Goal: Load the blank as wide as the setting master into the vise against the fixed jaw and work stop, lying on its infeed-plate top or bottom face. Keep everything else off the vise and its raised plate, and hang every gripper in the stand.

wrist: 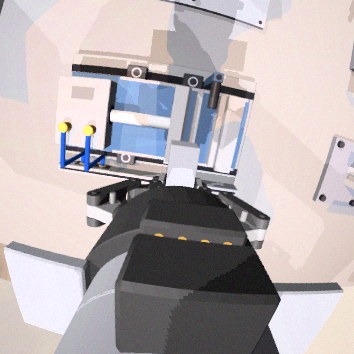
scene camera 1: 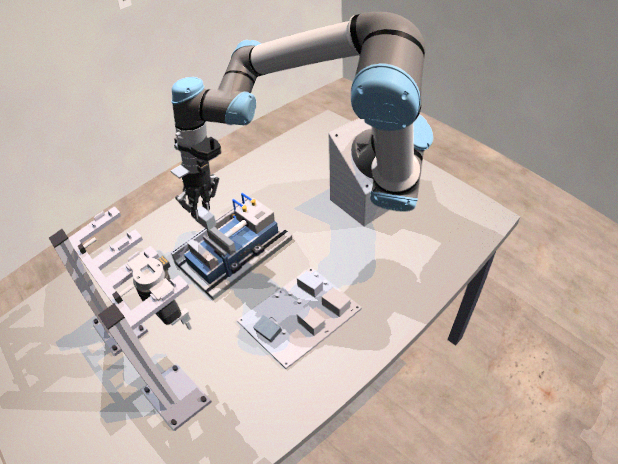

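Pixels of known places: arm's base at its link origin: (scene camera 1: 374,154).
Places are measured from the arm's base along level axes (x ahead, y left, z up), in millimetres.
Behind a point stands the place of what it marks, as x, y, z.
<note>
My gripper (scene camera 1: 202,207) (wrist: 180,181) is shut on a light grey blank (scene camera 1: 206,218) @[454, -228, -23] (wrist: 182,160) @[445, -235, -24], held above the vise's rear long side, near the movable jaw. The blue vise (scene camera 1: 252,239) @[377, -147, -119] (wrist: 145,95) @[395, -168, -121] has its movable jaw (scene camera 1: 221,240) (wrist: 179,117) and fixed jaw (scene camera 1: 202,254) @[518, -194, -85] (wrist: 223,137) @[501, -216, -86] apart; no blank shows between them. The dark work stop (wrist: 213,95) @[483, -164, -85] is at the far side in the wrist view. On the infeed plate (scene camera 1: 286,361) @[594, 147, -173] (wrist: 252,19) @[557, -19, -173] stand three pale blocks (scene camera 1: 310,283) @[393, 64, -136] (scene camera 1: 336,301) @[400, 151, -137] (scene camera 1: 311,321) @[484, 138, -136] and a darker blue-grey block (scene camera 1: 268,329) @[561, 67, -143]. Which is the setting master I cannot tell.
The tool stand (scene camera 1: 142,360) @[861, 13, 44] is at the left, with another gripper (scene camera 1: 167,309) hanging in it. A stand foot (wrist: 334,172) @[775, -273, -169] shows at the right of the wrist view. Blue tubes with yellow ends (scene camera 1: 239,202) @[327, -235, -70] (wrist: 87,150) @[329, -239, -71] rise at the vise's actuator end.
</note>
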